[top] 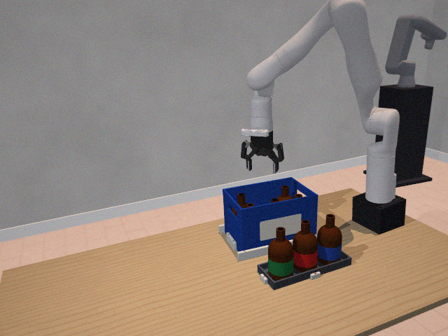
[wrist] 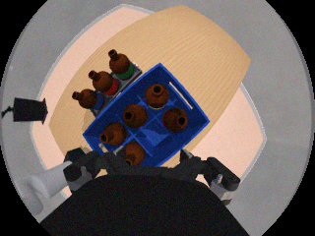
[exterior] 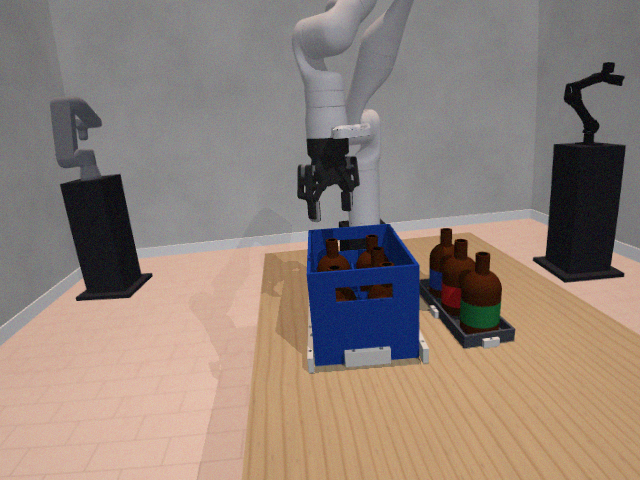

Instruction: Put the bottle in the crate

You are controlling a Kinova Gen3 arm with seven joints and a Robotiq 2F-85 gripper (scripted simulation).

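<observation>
Right now my hand is 260 mm to the right of the red-banded bottle, 160 mm above it and 30 mm past it. Round my hand: dark tray: 260 mm to the left, 230 mm below, 30 mm behind; blue crate: 160 mm below, 40 mm to the left.
</observation>
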